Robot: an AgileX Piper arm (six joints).
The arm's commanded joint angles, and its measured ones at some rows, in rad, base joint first. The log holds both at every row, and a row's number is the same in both.
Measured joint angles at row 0:
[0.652 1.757 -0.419 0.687 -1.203 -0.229]
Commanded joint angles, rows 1 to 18:
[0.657 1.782 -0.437 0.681 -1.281 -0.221]
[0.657 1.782 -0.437 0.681 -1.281 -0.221]
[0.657 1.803 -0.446 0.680 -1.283 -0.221]
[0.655 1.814 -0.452 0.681 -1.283 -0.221]
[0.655 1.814 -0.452 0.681 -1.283 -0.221]
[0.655 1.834 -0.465 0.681 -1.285 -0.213]
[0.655 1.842 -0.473 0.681 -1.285 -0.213]
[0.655 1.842 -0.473 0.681 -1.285 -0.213]
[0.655 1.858 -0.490 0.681 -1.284 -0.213]
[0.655 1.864 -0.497 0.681 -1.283 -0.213]
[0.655 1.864 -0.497 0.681 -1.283 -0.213]
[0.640 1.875 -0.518 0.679 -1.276 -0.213]
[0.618 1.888 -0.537 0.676 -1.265 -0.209]
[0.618 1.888 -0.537 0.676 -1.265 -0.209]
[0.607 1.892 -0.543 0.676 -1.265 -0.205]
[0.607 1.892 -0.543 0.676 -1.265 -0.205]
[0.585 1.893 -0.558 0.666 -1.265 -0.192]
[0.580 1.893 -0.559 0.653 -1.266 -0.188]
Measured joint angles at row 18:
[0.605 1.894 -0.540 0.683 -1.204 -0.208]
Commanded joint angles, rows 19 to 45:
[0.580 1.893 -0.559 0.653 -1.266 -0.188]
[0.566 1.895 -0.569 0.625 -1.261 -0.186]
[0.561 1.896 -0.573 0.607 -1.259 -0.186]
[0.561 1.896 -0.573 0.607 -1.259 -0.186]
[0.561 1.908 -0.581 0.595 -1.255 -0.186]
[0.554 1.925 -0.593 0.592 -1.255 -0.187]
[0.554 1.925 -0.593 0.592 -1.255 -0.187]
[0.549 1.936 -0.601 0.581 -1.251 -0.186]
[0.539 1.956 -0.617 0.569 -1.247 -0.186]
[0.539 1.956 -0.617 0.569 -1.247 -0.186]
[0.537 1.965 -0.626 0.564 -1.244 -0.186]
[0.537 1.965 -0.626 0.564 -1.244 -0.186]
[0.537 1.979 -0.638 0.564 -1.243 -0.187]
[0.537 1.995 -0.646 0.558 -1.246 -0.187]
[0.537 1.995 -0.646 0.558 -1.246 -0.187]
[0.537 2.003 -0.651 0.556 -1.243 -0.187]
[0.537 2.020 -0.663 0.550 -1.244 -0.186]
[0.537 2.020 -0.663 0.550 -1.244 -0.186]
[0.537 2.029 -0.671 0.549 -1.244 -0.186]
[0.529 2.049 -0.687 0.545 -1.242 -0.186]
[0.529 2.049 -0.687 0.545 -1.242 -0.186]
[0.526 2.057 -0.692 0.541 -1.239 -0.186]
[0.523 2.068 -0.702 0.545 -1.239 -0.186]
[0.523 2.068 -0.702 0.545 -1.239 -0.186]
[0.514 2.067 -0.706 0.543 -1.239 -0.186]
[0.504 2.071 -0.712 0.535 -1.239 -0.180]
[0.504 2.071 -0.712 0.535 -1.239 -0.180]
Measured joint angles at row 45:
[0.521 2.070 -0.696 0.553 -1.205 -0.194]
